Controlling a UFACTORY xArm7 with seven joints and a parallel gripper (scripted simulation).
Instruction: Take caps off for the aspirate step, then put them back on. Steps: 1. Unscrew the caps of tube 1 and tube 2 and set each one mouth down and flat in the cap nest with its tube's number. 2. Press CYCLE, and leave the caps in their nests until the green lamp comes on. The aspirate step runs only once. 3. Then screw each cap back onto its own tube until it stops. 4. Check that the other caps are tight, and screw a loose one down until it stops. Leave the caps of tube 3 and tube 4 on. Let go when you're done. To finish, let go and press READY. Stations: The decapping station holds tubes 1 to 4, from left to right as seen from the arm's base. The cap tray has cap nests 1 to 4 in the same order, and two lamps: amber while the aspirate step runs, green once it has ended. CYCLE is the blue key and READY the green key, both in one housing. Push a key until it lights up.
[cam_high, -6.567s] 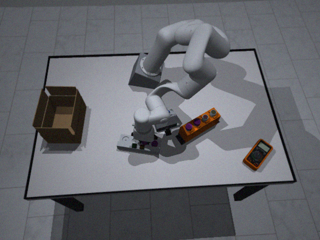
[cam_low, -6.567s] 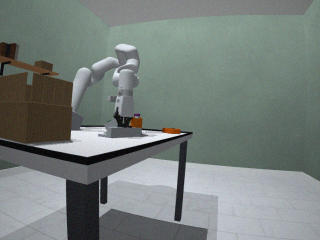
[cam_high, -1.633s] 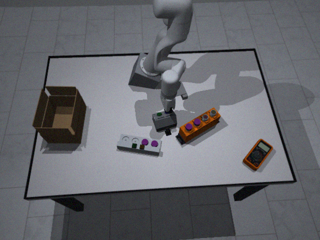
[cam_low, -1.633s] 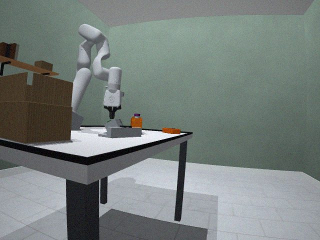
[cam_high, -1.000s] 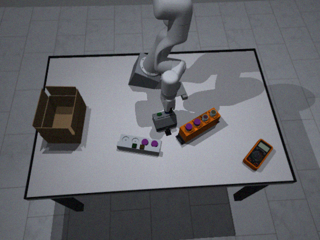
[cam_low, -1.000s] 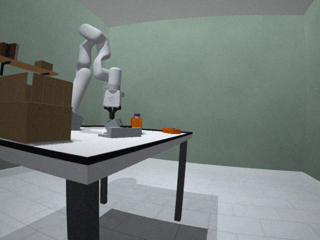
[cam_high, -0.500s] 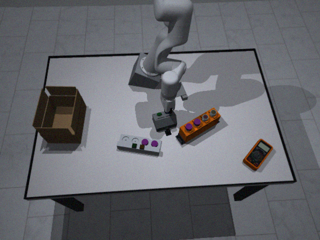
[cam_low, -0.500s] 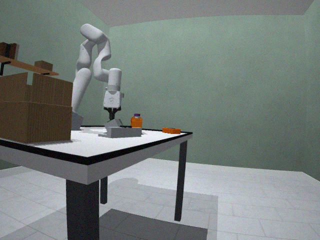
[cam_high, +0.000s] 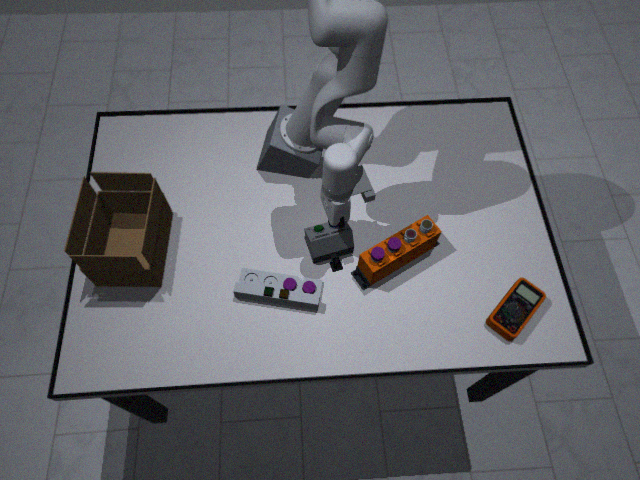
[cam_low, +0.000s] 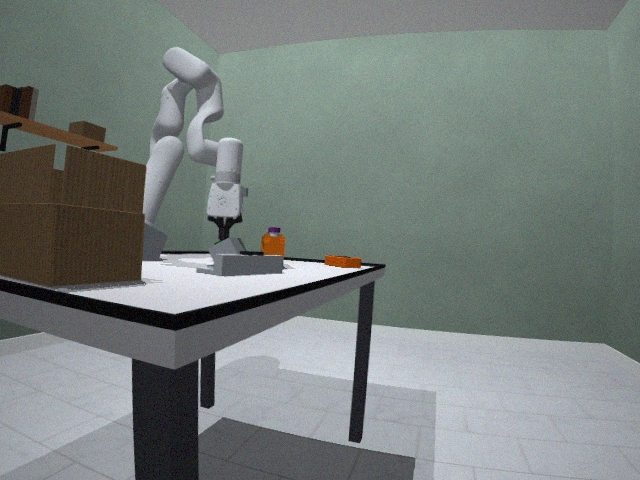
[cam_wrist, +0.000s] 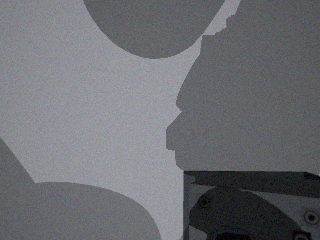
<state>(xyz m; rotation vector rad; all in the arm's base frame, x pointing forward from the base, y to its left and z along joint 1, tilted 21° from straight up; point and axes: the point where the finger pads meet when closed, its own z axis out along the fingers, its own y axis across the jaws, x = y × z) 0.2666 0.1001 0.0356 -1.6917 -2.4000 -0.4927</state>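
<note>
Now: the blue key 3 cm below my hand. The rest, counted from my hand: green key (2 cm ahead, 4 cm to the right, 2 cm below); then purple cap (16 cm ahead, 11 cm to the right, 8 cm below); then grey key housing (3 cm ahead, 2 cm to the right, 4 cm below).
</note>
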